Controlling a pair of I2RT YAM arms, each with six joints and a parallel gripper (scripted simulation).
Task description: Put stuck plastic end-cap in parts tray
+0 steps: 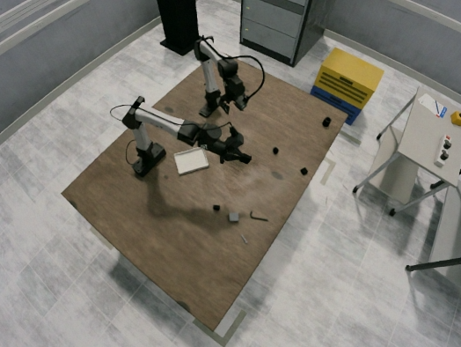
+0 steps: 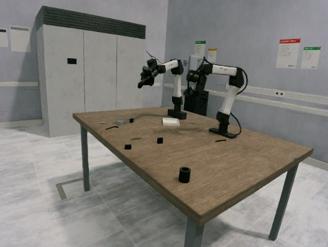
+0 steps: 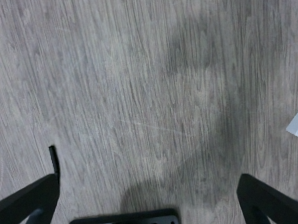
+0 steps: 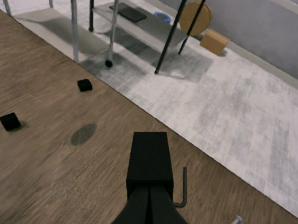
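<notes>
The white parts tray is 31 cm to the right of my left hand, 19 cm below it and 5 cm behind it. Round my left hand: black cylinder (43 cm to the left, 42 cm ahead, 18 cm below); then black end-cap (27 cm to the right, 27 cm ahead, 11 cm above).
Now: right hand right at the black end-cap. The rest, counted from my right hand: black cylinder 690 mm to the left, 290 mm below, 160 mm ahead; white parts tray 310 mm behind, 300 mm below, 50 mm to the right.
</notes>
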